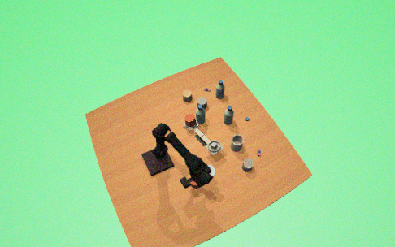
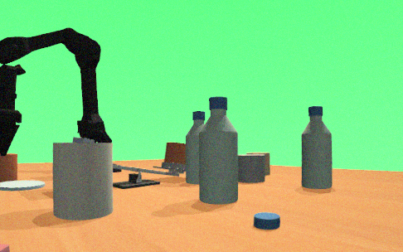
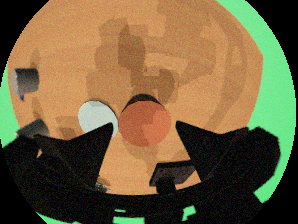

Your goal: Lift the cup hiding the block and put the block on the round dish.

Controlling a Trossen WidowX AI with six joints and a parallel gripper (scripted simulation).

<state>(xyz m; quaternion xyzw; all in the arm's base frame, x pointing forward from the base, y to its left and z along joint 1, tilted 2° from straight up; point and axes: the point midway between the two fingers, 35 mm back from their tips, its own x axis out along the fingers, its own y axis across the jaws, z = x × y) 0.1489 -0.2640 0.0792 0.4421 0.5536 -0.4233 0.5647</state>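
The small grey block lies 190 mm ahead of my gripper tip, 170 mm to the left of it and 20 mm above it. Also, from my gripper tip: blue cap (510 mm ahead, 320 mm to the left, 60 mm below); grey balance (160 mm ahead, 290 mm to the left, 20 mm below); round white dish (100 mm ahead, 50 mm to the left, 60 mm below).
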